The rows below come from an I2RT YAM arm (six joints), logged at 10 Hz.
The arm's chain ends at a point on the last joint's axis. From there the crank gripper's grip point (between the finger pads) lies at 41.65 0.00 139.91 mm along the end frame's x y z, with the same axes.
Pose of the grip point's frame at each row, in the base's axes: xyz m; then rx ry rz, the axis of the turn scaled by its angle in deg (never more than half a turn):
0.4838, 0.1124, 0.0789, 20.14, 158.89, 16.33
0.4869, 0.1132, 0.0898, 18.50, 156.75, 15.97
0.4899, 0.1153, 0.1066, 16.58, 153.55, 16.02
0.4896, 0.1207, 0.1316, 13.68, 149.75, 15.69
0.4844, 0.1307, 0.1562, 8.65, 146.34, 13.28
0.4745, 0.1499, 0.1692, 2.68, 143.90, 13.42
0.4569, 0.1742, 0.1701, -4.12, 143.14, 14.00
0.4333, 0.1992, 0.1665, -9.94, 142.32, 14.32
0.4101, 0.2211, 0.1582, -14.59, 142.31, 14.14
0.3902, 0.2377, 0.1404, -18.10, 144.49, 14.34
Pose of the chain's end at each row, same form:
0.4735, 0.0795, 0.2207, 20.14, 158.89, 16.33
0.4711, 0.0815, 0.2314, 18.50, 156.75, 15.97
0.4660, 0.0841, 0.2472, 16.58, 153.55, 16.02
0.4562, 0.0907, 0.2705, 13.68, 149.75, 15.69
0.4424, 0.1055, 0.2937, 8.65, 146.34, 13.28
0.4272, 0.1243, 0.3049, 2.68, 143.90, 13.42
0.4091, 0.1471, 0.3054, -4.12, 143.14, 14.00
0.3853, 0.1711, 0.3015, -9.94, 142.32, 14.32
0.3635, 0.1932, 0.2937, -14.59, 142.31, 14.14
0.3502, 0.2104, 0.2781, -18.10, 144.49, 14.34

